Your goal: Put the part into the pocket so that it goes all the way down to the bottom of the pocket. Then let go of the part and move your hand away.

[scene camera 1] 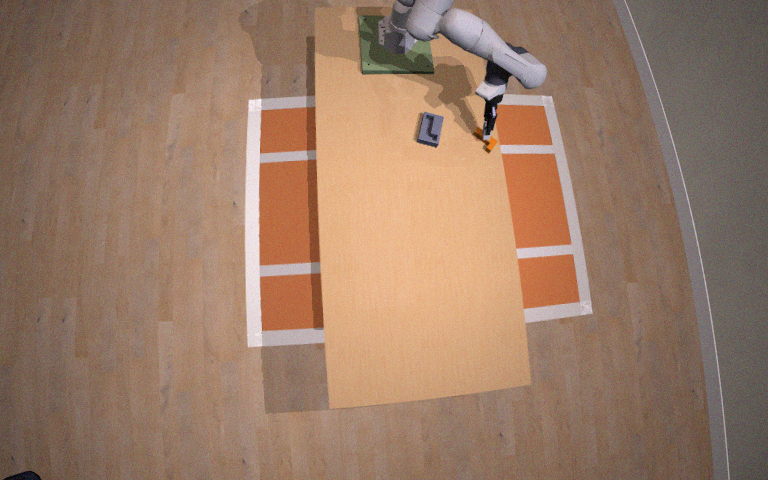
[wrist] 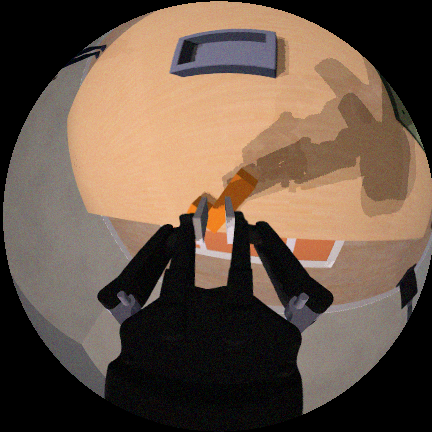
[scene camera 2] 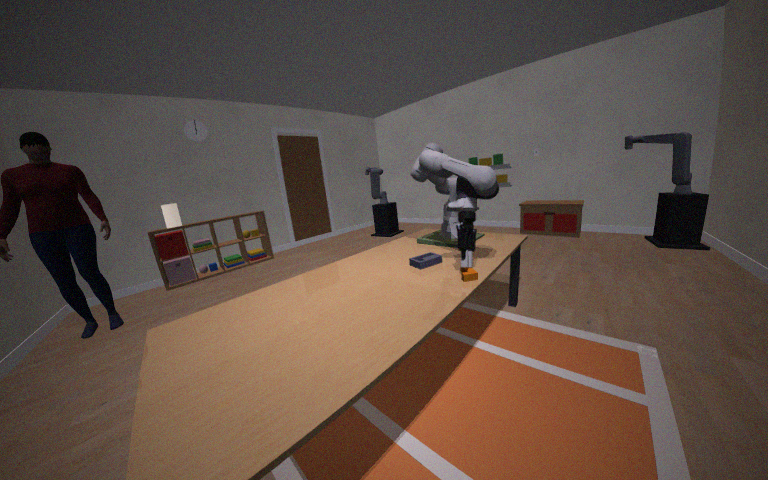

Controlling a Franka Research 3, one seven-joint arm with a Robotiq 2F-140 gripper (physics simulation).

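Note:
The orange part [scene camera 1: 491, 144] [scene camera 2: 469, 276] [wrist: 238, 192] has offset arms and is at the table's right edge in scene camera 1's view. My gripper [scene camera 1: 487, 136] [scene camera 2: 466, 267] [wrist: 215, 206] points down and is shut on the part's middle; one arm sticks out on each side of the fingers. The part is low at the table top; whether it touches the table I cannot tell. The slate-blue block [scene camera 1: 423, 131] [scene camera 2: 419, 263] [wrist: 227, 69] with the stepped pocket lies to the left of the gripper in scene camera 1's view, apart from the part. Its pocket floor is partly hidden in the wrist view.
The wooden table [scene camera 1: 413, 254] [scene camera 2: 294, 316] carries the green base plate [scene camera 1: 396, 71] [scene camera 2: 430, 242] of the arm at its far end. The table's right edge is close beside the part. A person [scene camera 2: 59, 198] stands at the left in scene camera 2's view, away from the table.

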